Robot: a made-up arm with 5 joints.
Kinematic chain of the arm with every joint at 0, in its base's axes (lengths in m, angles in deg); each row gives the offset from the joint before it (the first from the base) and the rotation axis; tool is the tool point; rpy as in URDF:
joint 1: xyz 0.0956 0 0.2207 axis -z
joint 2: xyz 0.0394 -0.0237 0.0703 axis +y
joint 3: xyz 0.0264 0 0.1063 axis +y
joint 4: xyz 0.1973 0 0.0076 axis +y
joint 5: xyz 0.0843 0.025 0 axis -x
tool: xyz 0 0 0 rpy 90 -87.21 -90
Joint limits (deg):
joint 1: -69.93..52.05
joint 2: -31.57..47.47
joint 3: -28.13..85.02
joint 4: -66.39..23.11
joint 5: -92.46..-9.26
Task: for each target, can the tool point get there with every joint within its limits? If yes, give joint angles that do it. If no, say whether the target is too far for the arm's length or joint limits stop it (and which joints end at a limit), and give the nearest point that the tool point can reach.
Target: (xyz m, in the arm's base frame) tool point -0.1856 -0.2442 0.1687
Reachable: no: joint limits stop it (at a limit: joint 2, joint 3, joint 4) | nearest point 0.0436 -0.0452 0.1580 | short by 0.304 m
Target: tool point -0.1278 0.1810 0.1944
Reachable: no: joint limits stop it (at a limit: joint 2, joint 3, joint 4) | nearest point 0.0421 0.0434 0.1580 | short by 0.222 m
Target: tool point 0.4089 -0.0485 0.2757
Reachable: yes | joints 9.03 1.29 33.88 -25.91 -42.77
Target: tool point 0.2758 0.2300 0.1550
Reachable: yes | joints -51.67 28.26 26.00 -7.52 -83.26
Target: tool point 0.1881 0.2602 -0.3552
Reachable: no: too far | nearest point 0.1600 0.1800 0.0672 | short by 0.431 m
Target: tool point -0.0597 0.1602 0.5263
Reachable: no: joint limits stop it (at a limit: joint 1, joint 2, joint 4) | nearest point 0.1447 0.1382 0.5975 | short by 0.218 m
